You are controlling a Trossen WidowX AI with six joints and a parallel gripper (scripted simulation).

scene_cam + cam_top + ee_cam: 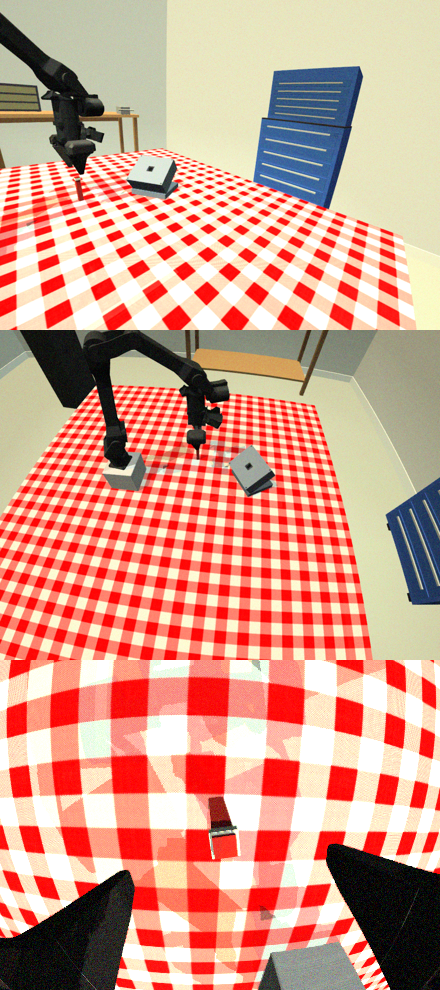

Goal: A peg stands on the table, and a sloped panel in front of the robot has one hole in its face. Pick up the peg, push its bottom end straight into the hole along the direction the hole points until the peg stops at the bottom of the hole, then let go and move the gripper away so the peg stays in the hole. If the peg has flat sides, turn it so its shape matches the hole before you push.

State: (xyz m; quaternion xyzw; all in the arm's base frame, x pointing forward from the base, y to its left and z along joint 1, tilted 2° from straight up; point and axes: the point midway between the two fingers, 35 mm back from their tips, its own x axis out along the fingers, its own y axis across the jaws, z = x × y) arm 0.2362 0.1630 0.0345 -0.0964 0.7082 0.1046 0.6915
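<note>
My gripper tip is 4 cm above the dark red square peg. Also, from my gripper tip: grey sloped panel 22 cm ahead, 5 cm to the right, 3 cm below.
</note>
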